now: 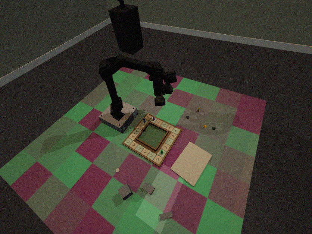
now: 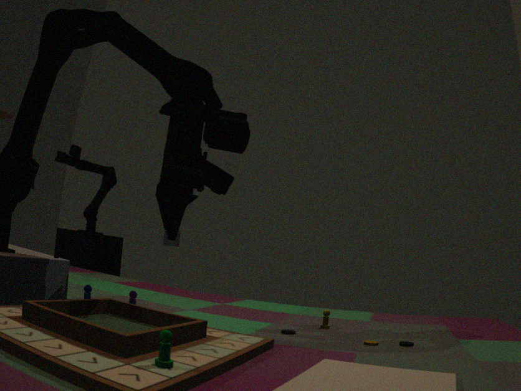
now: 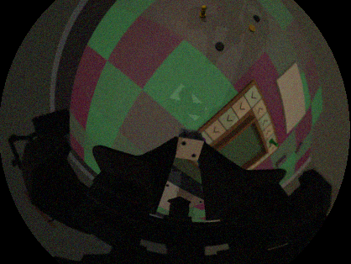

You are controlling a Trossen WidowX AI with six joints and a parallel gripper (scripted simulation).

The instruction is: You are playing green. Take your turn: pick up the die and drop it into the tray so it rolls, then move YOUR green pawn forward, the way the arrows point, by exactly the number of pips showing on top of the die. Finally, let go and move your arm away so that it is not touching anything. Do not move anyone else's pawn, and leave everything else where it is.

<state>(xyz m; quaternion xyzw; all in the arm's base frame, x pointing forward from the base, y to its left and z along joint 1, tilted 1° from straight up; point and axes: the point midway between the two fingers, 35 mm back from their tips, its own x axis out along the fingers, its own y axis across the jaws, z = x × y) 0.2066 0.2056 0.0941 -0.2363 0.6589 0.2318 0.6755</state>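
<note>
My gripper tip is 170 mm short of the green pawn, 250 mm to the left of it and 100 mm above it. Round my gripper tip: white die: right at my gripper tip; then blue pawn: 60 mm behind, 120 mm to the right, 100 mm below; then purple pawn: 10 mm behind, 70 mm to the right, 100 mm below.
</note>
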